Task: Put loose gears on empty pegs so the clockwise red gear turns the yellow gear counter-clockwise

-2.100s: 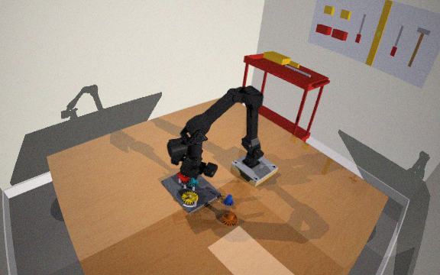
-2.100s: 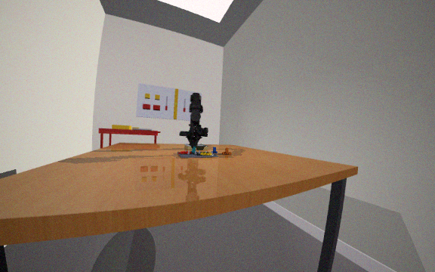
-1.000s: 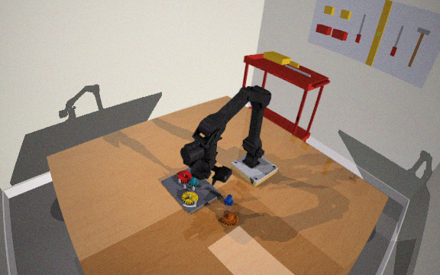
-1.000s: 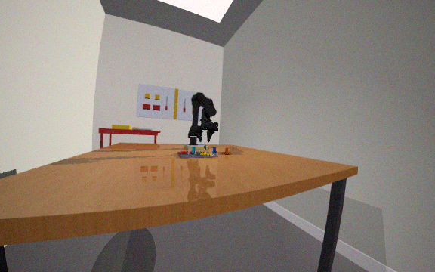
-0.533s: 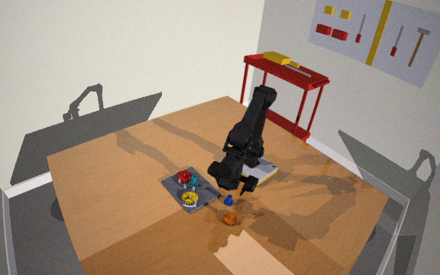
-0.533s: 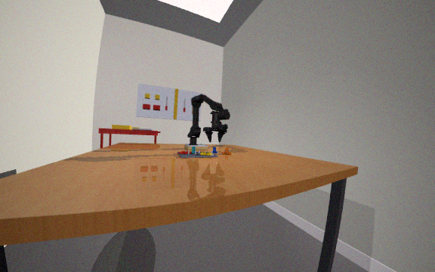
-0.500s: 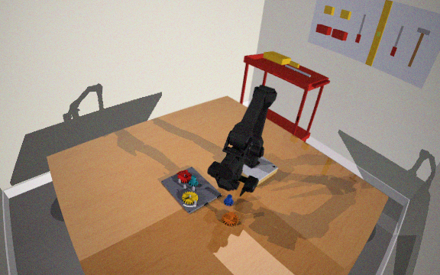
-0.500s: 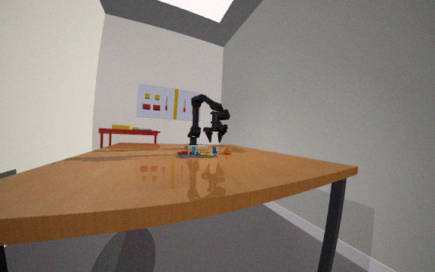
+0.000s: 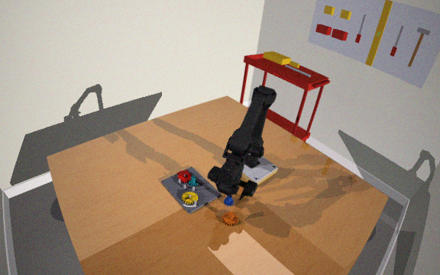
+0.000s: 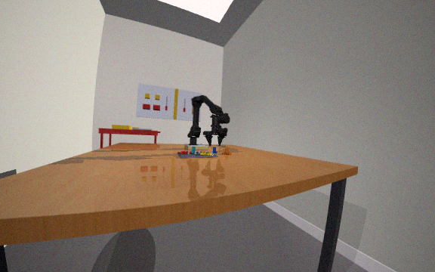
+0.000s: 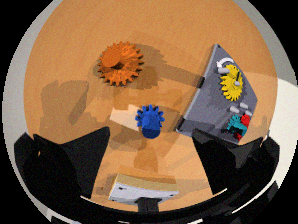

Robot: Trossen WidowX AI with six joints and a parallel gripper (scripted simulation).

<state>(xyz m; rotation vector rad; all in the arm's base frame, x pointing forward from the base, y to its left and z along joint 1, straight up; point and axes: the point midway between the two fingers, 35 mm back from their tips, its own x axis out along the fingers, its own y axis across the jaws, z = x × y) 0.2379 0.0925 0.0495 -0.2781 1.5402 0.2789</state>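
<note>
The teal gear is 170 mm to the right of my gripper tip, 50 mm ahead of it and 20 mm below it. From my gripper tip the other things lie so: orange gear 70 mm to the left, 50 mm ahead, 30 mm below; yellow gear 110 mm to the right, 110 mm ahead, 30 mm below; red gear 220 mm to the right, 60 mm ahead, 30 mm below.
</note>
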